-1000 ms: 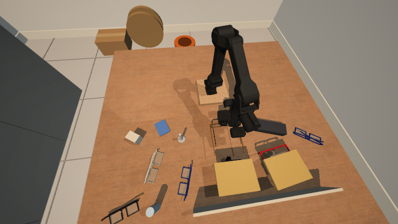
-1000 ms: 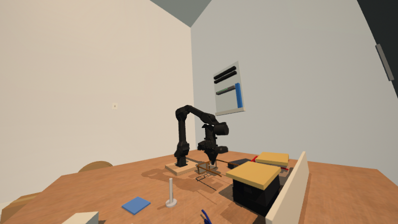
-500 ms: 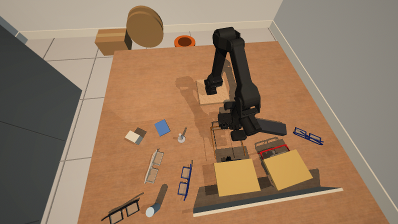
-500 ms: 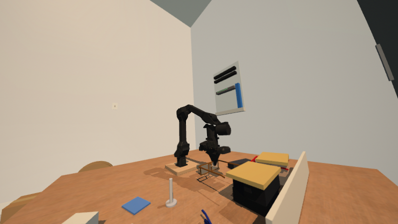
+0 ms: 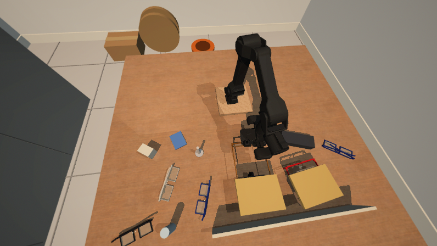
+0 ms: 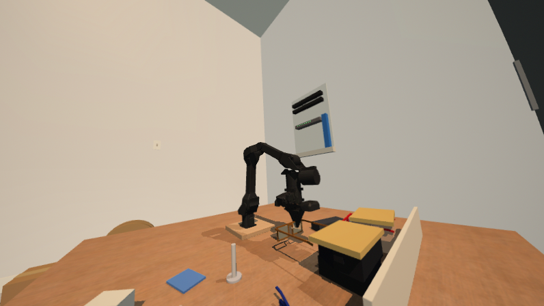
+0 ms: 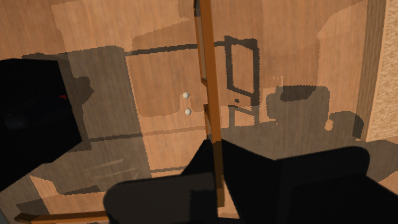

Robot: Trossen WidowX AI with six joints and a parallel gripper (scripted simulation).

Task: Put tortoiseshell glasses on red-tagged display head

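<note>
My gripper tip is 18 cm short of the display head, 5 cm to the left of it and 1 cm above it. The rest, counted from my gripper tip: long panel: 31 cm ahead, 5 cm to the left, 1 cm below; black box: 24 cm to the left, 5 cm below, 1 cm ahead; peg stand: 25 cm to the right, 4 cm below, 2 cm behind.
</note>
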